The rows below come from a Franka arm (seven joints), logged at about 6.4 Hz.
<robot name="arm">
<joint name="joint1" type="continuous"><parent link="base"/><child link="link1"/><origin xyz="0 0 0.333" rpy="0 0 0"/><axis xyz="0 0 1"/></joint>
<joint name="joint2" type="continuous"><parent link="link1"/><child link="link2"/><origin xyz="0 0 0" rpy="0 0 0"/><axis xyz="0 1 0"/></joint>
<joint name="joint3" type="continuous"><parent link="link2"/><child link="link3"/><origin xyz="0 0 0.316" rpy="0 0 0"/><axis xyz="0 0 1"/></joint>
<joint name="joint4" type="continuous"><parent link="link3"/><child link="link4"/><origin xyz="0.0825 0 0" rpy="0 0 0"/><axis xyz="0 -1 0"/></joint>
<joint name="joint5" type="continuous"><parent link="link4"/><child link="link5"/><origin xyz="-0.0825 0 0.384" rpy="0 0 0"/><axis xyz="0 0 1"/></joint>
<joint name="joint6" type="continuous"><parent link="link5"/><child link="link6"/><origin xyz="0 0 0" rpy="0 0 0"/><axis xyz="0 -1 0"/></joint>
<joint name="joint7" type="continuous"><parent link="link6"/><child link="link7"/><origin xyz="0.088 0 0" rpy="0 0 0"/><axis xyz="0 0 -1"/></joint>
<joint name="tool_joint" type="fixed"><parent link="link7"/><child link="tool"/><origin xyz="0 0 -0.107" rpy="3.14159 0 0"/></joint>
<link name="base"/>
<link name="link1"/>
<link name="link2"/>
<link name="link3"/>
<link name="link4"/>
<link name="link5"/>
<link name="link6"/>
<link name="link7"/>
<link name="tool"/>
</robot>
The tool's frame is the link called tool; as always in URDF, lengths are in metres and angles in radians. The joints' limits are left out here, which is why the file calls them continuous.
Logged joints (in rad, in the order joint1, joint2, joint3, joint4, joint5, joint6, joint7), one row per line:
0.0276 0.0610 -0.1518 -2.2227 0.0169 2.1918 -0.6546
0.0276 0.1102 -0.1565 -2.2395 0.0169 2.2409 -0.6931
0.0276 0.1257 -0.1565 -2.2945 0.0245 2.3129 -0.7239
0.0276 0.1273 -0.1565 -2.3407 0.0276 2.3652 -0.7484
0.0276 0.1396 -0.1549 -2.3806 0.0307 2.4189 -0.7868
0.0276 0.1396 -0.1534 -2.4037 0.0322 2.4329 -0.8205
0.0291 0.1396 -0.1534 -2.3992 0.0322 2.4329 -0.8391
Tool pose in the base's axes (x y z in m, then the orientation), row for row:
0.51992 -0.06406 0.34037 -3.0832 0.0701 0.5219
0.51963 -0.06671 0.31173 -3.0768 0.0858 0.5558
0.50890 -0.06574 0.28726 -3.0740 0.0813 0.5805
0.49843 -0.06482 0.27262 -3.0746 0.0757 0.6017
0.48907 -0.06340 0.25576 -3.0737 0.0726 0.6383
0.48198 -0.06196 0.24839 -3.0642 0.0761 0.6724
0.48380 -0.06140 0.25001 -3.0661 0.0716 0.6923
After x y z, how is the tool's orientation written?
As angles about the fixed x, y, z axes (roll, pitch, yaw), in radians.
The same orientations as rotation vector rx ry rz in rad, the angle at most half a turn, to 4 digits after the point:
-2.9965 -0.7969 0.1284
-2.9813 -0.8460 0.1555
-2.9682 -0.8821 0.1506
-2.9589 -0.9139 0.1428
-2.9416 -0.9680 0.1398
-2.9185 -1.0151 0.1505
-2.9096 -1.0450 0.1438

